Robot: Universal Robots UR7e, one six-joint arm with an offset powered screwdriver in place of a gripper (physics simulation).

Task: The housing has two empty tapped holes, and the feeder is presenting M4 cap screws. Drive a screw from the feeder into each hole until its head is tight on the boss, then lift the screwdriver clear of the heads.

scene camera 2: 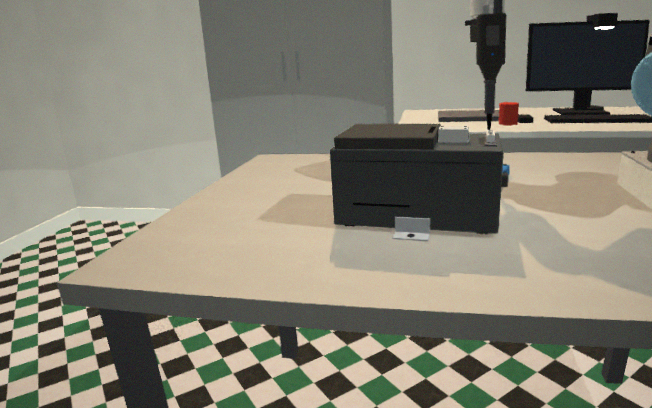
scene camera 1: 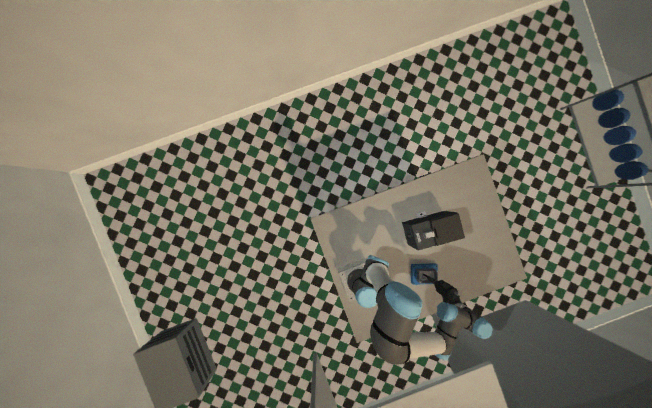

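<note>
The housing (scene camera 1: 421,280) is a small grey block in a blue fixture (scene camera 1: 414,276) on the table. In scene camera 2 the feeder hides the housing, and a bit of the blue fixture (scene camera 2: 506,170) shows at its right edge. The black screwdriver (scene camera 1: 426,275) (scene camera 2: 489,127) points down, its tip over the housing in scene camera 1. In scene camera 2 it stands upright behind the feeder, and its very end is hidden. The feeder (scene camera 1: 447,230) (scene camera 2: 415,190) is a dark box with small white parts on top. The holes, any screw in them and any screw on the bit are too small to tell.
The arm (scene camera 1: 395,325) curves from its base at the table's (scene camera 1: 480,175) (scene camera 2: 210,260) left part in scene camera 1. A small light bracket (scene camera 2: 411,229) stands before the feeder. Behind are a desk with a monitor (scene camera 2: 585,57) and a red cup (scene camera 2: 508,114).
</note>
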